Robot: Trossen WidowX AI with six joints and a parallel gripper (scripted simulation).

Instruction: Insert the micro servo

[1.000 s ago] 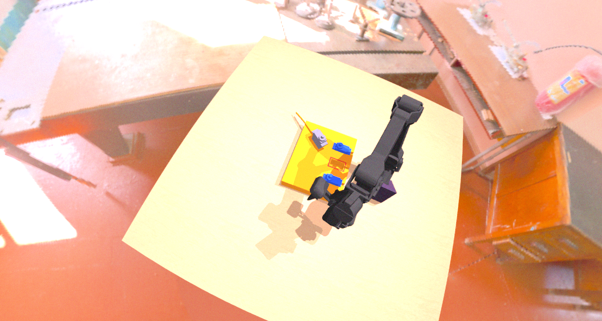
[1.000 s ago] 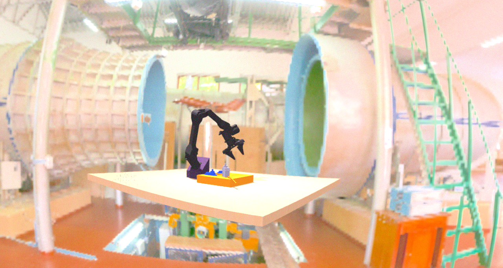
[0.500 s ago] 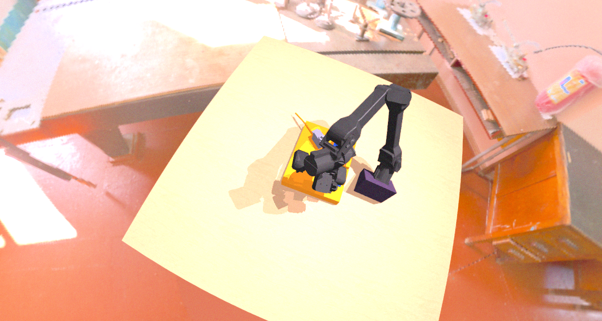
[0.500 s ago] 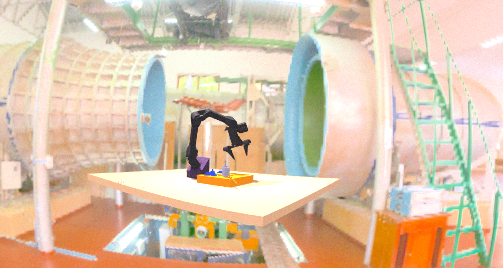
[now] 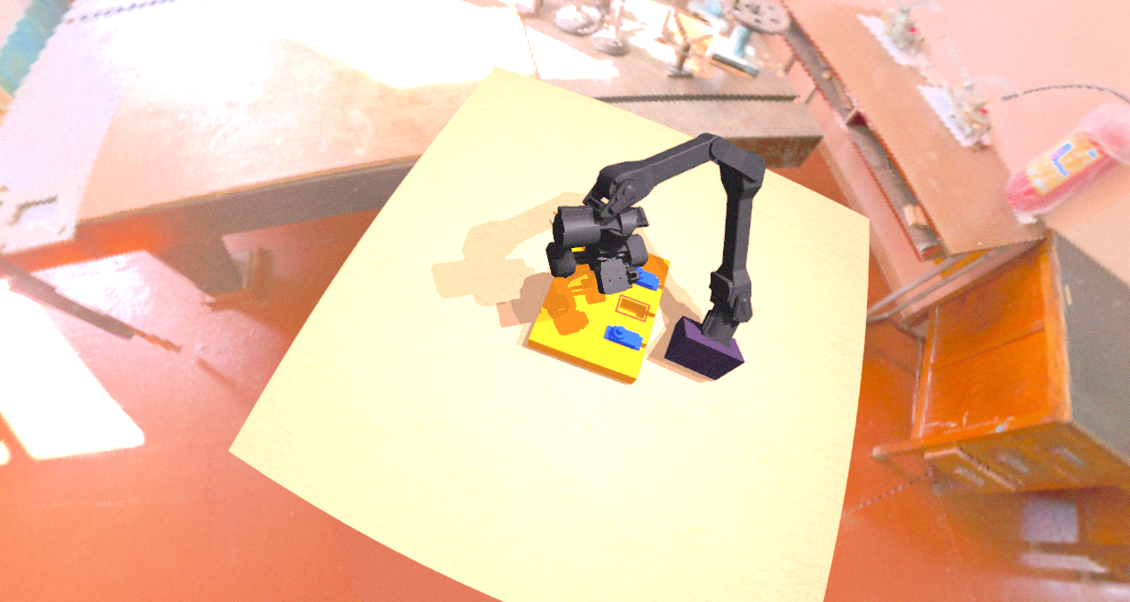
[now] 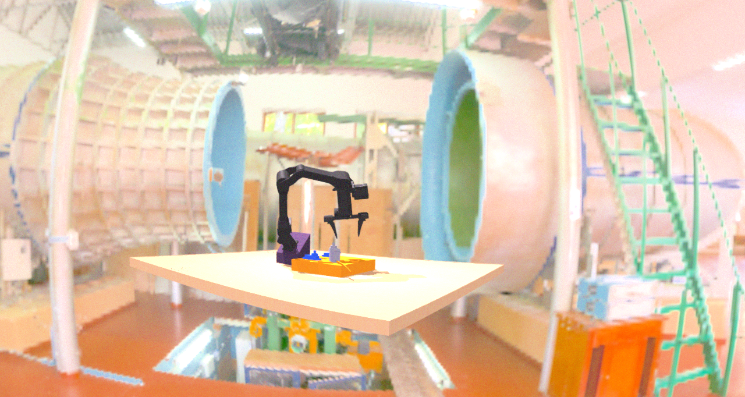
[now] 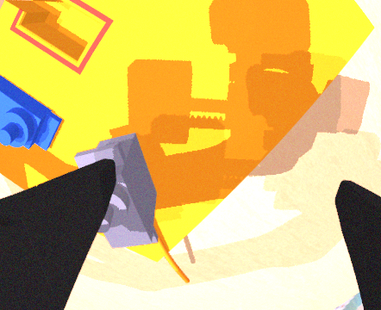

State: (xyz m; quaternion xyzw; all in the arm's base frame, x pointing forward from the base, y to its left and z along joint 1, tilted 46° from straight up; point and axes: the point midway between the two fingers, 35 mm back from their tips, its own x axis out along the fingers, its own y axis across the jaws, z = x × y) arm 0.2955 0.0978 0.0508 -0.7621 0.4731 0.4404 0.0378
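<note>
My gripper tip is 1 cm past the deck, 1 cm to the left of it and 12 cm above it.
</note>
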